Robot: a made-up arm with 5 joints.
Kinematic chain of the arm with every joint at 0, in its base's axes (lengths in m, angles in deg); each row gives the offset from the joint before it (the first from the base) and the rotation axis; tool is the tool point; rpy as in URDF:
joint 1: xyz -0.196 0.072 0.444 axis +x
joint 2: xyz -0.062 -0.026 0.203 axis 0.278 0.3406 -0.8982
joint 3: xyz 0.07 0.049 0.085 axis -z
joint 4: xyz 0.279 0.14 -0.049 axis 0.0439 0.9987 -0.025
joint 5: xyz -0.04 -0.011 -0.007 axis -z
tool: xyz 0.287 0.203 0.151 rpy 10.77 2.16 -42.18
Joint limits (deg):
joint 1: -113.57..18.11
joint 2: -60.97..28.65
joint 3: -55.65..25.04
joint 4: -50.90..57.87
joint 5: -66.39..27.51
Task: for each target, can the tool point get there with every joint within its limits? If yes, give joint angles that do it. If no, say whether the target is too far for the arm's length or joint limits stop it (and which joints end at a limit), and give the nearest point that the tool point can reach.
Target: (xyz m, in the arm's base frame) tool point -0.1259 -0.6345 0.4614
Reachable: no: joint limits stop it (at a limit: joint 1, joint 2, joint 3, joint 5) | nearest point 0.3500 -0.3591 0.5455 | short by 0.556 m
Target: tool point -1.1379 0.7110 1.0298
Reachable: no: too far | nearest point -0.7308 0.4599 0.7897 | short by 0.535 m
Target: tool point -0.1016 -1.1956 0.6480
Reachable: no: too far | nearest point 0.3279 -0.3601 0.6607 | short by 0.939 m
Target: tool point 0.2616 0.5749 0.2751
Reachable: yes | joints -42.06 15.48 -26.79 42.64 -10.06
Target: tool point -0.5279 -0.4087 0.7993
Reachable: no: joint limits stop it (at a limit: joint 1, joint 2, joint 3, joint 5) | nearest point -0.7443 0.0370 0.5346 | short by 0.562 m
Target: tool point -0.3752 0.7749 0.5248
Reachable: yes | joints -12.03 -27.83 -34.44 29.47 -28.32
